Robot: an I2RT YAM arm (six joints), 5 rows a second.
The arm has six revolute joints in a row. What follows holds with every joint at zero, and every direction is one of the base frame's. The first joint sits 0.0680 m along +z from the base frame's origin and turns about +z. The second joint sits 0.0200 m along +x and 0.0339 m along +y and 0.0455 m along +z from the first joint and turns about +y. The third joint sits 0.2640 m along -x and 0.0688 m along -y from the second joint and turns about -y. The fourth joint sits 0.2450 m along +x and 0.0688 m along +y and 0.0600 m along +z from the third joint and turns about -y. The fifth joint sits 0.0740 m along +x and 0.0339 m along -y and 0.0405 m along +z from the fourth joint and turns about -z. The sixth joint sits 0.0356 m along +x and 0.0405 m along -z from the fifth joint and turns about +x. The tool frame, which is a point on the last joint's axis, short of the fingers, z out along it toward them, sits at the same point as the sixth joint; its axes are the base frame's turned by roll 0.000, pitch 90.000 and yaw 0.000 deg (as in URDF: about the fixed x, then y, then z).
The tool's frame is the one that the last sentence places.
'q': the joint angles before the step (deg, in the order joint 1, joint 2, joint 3, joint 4, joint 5, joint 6). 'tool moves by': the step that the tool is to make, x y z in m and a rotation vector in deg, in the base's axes. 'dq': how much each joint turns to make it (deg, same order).
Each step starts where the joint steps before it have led.
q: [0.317 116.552 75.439 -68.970 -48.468 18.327]
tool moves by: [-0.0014 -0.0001 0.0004 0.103 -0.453 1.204]
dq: [0.007 -0.003 0.005 -0.852 0.325 -1.738]
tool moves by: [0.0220 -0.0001 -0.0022 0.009 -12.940 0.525]
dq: [-0.023 -0.004 0.823 11.543 0.199 -0.768]
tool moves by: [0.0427 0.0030 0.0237 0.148 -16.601 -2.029]
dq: [0.408 0.002 5.733 13.561 0.045 3.620]
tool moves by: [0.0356 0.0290 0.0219 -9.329 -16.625 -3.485]
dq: [4.568 0.010 3.505 16.198 12.326 5.222]
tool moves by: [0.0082 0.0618 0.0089 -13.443 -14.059 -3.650]
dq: [9.182 0.013 -0.002 12.147 20.153 1.009]
